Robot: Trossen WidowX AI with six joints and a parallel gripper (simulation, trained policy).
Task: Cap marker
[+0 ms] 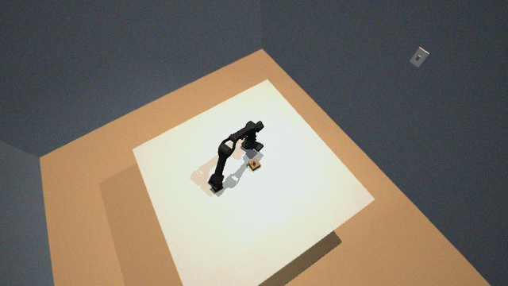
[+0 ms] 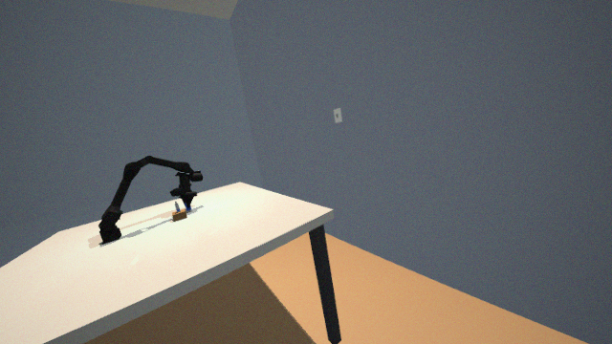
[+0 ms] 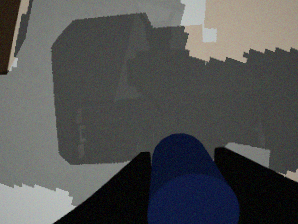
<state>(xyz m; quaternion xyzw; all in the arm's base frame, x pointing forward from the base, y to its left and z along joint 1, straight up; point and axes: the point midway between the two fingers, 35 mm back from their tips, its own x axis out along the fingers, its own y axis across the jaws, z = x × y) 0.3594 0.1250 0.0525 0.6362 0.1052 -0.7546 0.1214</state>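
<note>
The brown holder block is 50 mm behind my gripper tip and 130 mm to the right of it. The rest, counted from my gripper tip: blue cap (10 mm ahead, 10 mm above).
</note>
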